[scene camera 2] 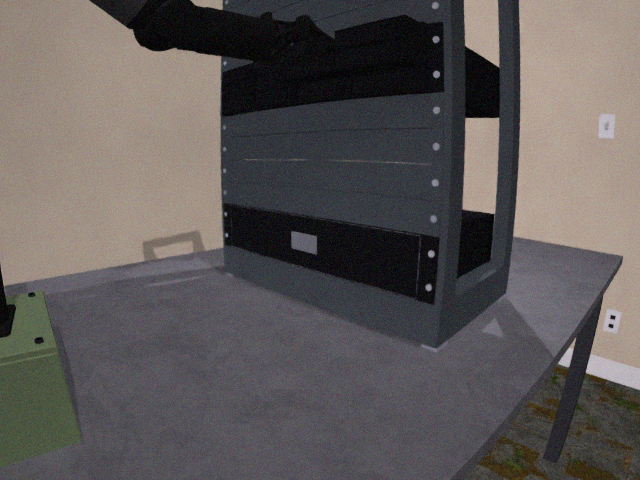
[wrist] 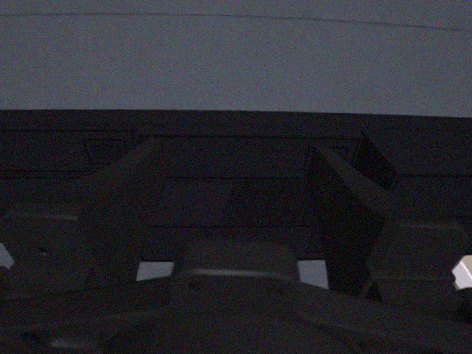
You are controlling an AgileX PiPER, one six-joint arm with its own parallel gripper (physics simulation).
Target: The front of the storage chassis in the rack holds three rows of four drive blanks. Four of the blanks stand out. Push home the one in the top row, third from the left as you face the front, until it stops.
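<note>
The black storage chassis (scene camera 2: 392, 82) sits in the upper part of the rack. In the wrist view, the dark top-row blank (wrist: 230, 157) that I take as third from the left lies behind and between the fingertips. Its face looks nearly level with its left neighbour's (wrist: 65, 150). The blank to its right (wrist: 420, 155) stands out, showing a dark side wall; a raised block (scene camera 2: 382, 33) also shows at the chassis's upper right in the scene view. My gripper (scene camera 2: 329, 42) (wrist: 238, 160) is open with nothing held, fingertips at the blank's face. Darkness hides whether they touch it.
The rack (scene camera 2: 453, 170) stands on the grey table (scene camera 2: 258, 372). Grey filler panels (scene camera 2: 330, 118) (wrist: 235, 65) lie above and below the chassis. A lower black unit (scene camera 2: 361, 258) bears a light label. A green box (scene camera 2: 31, 403) stands at the front left.
</note>
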